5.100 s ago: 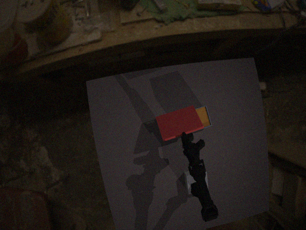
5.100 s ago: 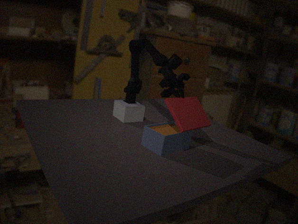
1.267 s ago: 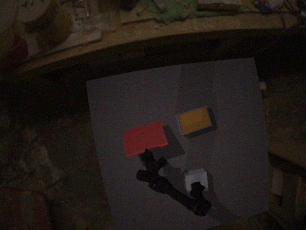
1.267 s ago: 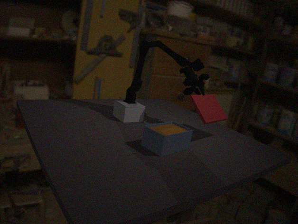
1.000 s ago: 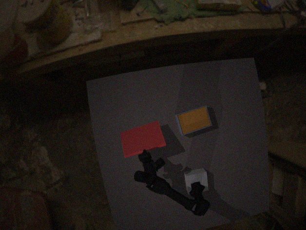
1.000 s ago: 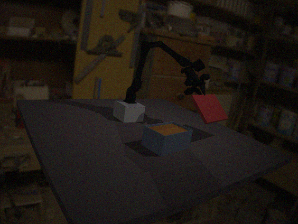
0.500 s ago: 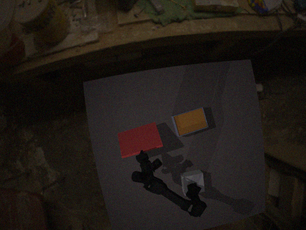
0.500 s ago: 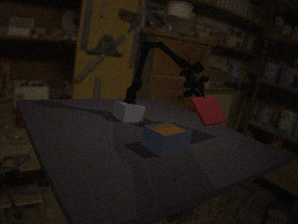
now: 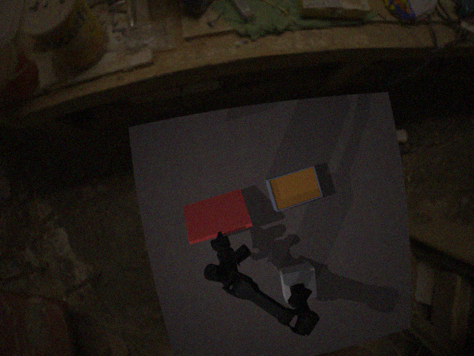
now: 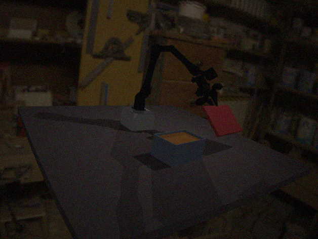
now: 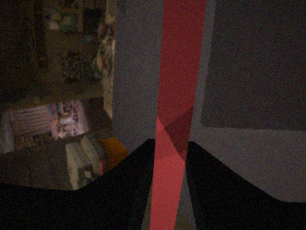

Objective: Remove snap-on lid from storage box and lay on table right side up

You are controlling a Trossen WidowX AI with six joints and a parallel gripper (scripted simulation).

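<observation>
The red lid lies 70 mm ahead of my gripper tip and 50 mm below it. Also, from my gripper tip: blue storage box (90 mm ahead, 340 mm to the right, 160 mm below).
</observation>
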